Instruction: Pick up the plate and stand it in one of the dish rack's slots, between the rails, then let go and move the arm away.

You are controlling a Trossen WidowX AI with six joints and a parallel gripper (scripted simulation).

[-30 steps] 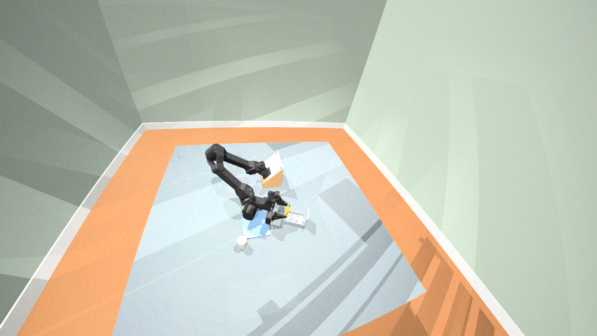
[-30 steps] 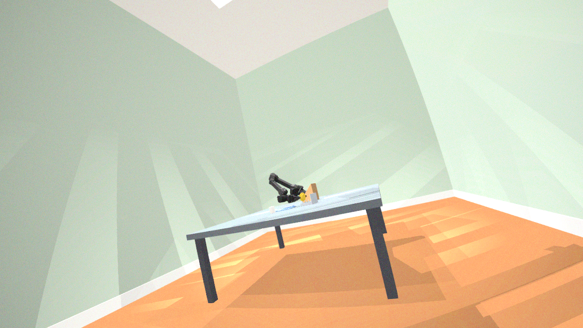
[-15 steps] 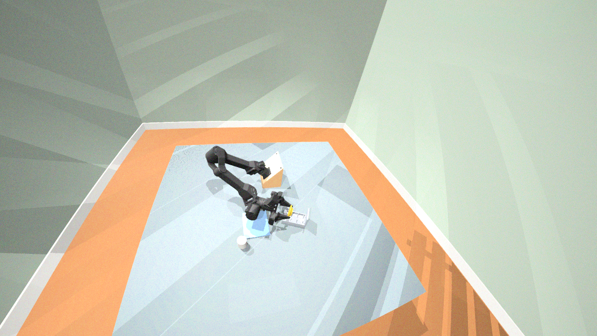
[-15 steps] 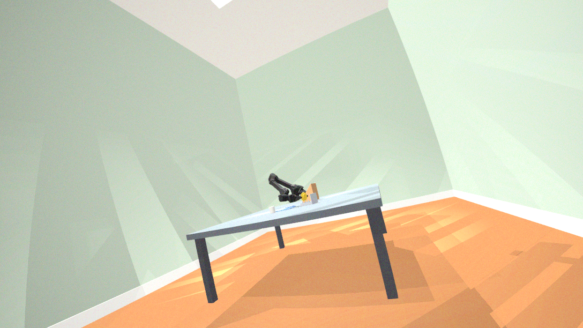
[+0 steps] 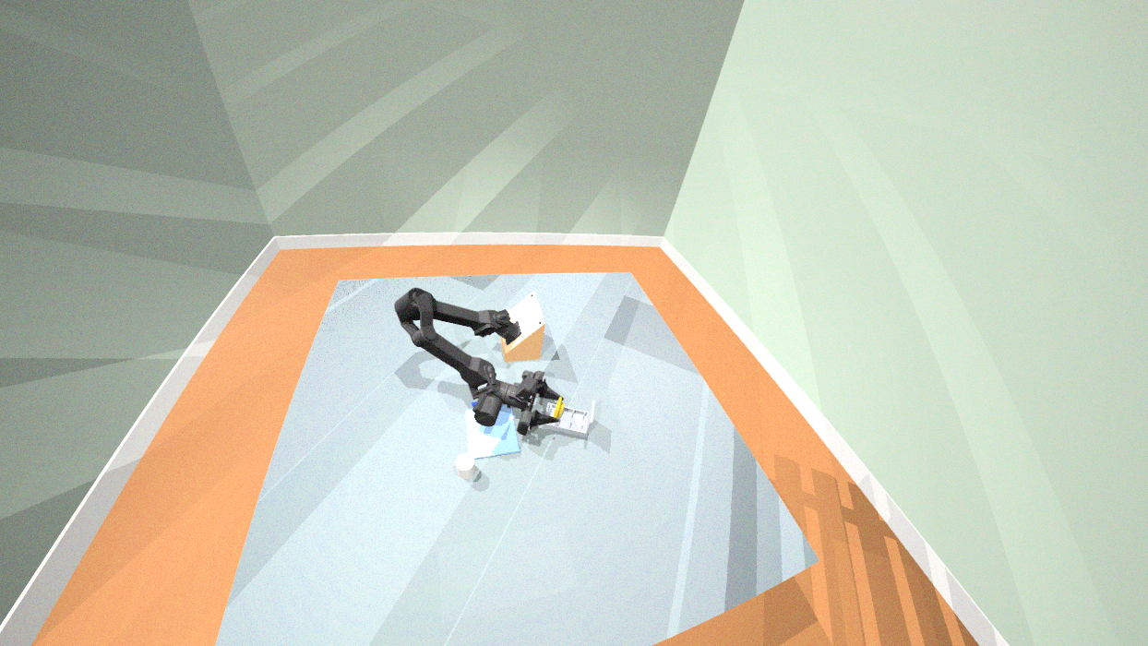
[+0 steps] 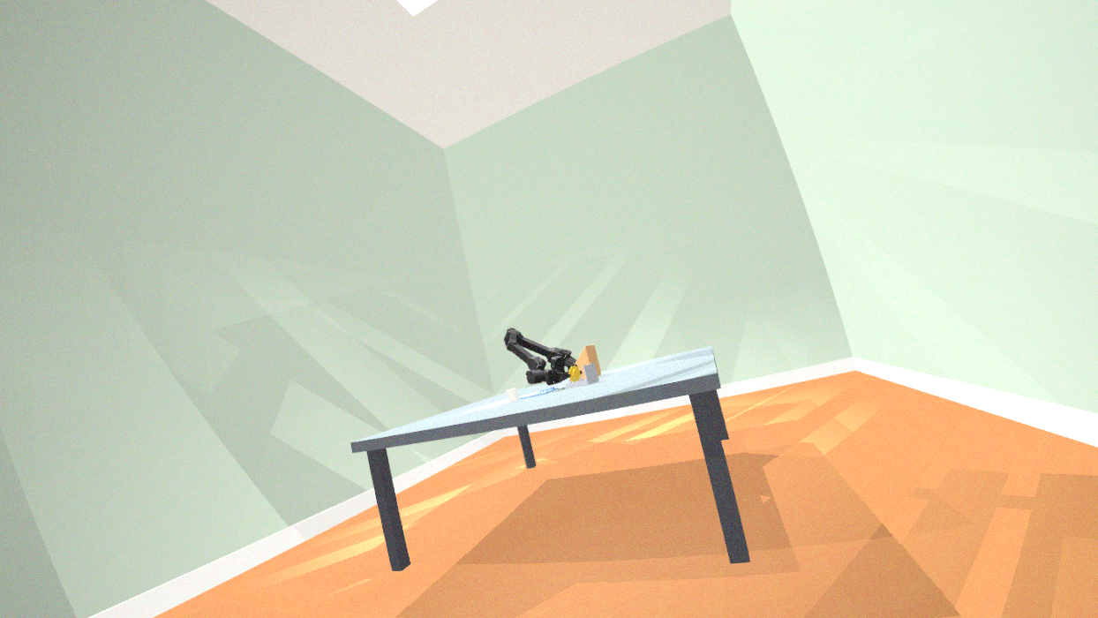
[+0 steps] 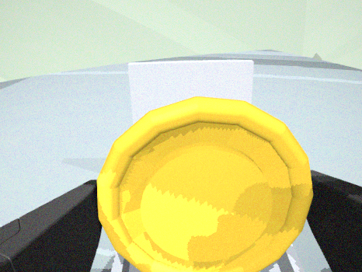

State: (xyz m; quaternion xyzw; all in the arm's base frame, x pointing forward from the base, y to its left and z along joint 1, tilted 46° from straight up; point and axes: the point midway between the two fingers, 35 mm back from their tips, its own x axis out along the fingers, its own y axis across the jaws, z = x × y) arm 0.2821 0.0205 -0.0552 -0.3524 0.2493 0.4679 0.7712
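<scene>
My gripper tip is 10 mm to the left of the yellow plate. From my gripper tip the other things lie so: white cup 100 mm ahead, 270 mm to the right, 30 mm below; light blue mat 190 mm to the right, 50 mm below; grey dish rack 10 mm ahead, 20 mm to the left, 30 mm below.
</scene>
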